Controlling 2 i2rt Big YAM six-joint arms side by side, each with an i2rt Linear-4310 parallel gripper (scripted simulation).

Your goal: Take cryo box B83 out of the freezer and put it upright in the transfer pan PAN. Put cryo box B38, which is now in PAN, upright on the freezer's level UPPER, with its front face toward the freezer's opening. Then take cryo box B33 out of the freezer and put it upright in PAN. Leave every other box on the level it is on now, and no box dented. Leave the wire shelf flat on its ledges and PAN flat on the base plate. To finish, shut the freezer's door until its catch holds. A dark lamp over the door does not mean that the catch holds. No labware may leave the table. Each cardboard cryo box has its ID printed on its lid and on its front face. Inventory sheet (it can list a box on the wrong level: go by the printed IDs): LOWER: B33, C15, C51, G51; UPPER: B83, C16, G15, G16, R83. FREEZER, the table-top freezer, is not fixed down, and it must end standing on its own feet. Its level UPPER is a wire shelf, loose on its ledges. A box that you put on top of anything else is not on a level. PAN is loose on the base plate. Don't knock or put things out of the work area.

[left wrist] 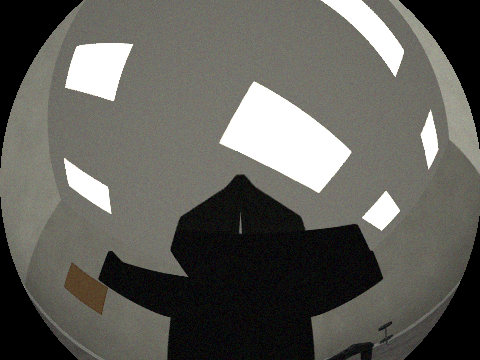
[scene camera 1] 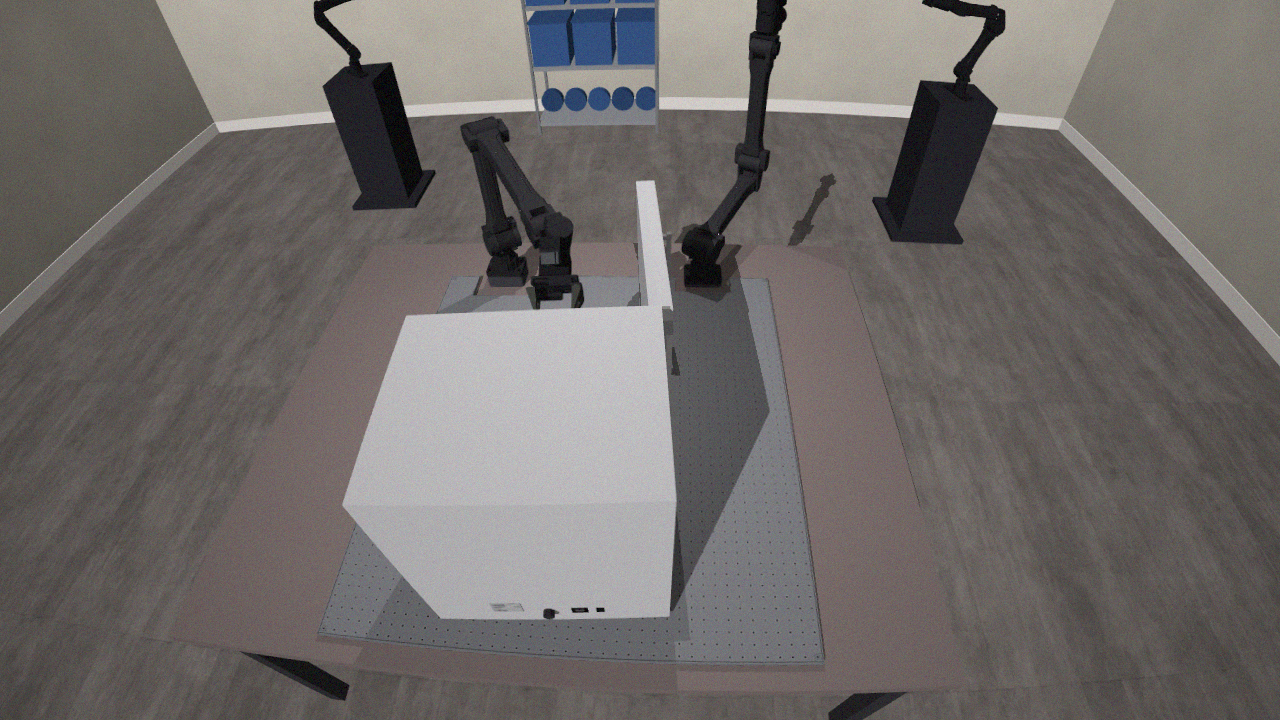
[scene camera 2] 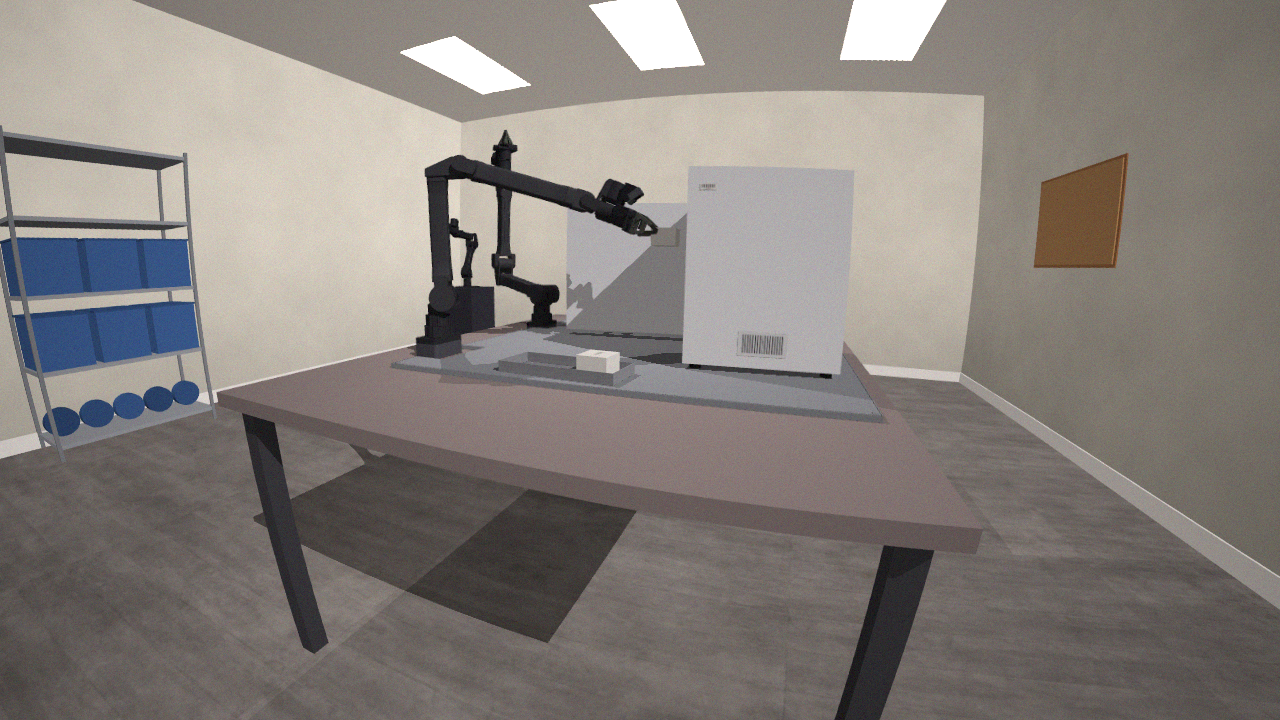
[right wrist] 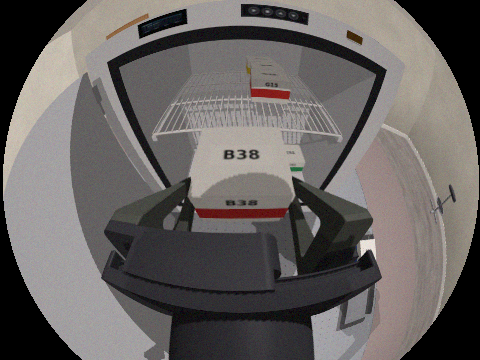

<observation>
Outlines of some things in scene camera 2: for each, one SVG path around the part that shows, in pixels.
A freezer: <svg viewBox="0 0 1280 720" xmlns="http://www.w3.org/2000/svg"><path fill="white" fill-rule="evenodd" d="M567 208L567 329L683 335L682 363L689 364L689 367L693 369L699 369L701 365L820 373L822 378L831 378L832 374L840 375L850 271L854 170L754 166L688 166L687 203L634 203L631 206L625 203L625 207L647 216L658 227L678 228L680 230L679 247L652 246L650 242L651 236L639 237L637 235L630 235L622 231L622 228L596 219L595 212L592 214L588 212L581 213Z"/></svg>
A transfer pan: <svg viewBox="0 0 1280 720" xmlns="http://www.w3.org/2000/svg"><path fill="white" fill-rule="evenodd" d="M498 366L501 372L614 386L635 374L635 363L620 361L619 371L604 373L576 369L576 357L535 352L525 352L501 359Z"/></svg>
A blue-banded cryo box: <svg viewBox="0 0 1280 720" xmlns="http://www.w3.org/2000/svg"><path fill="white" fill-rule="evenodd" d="M576 355L576 369L604 373L615 373L620 370L620 352L589 350Z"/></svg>
</observation>
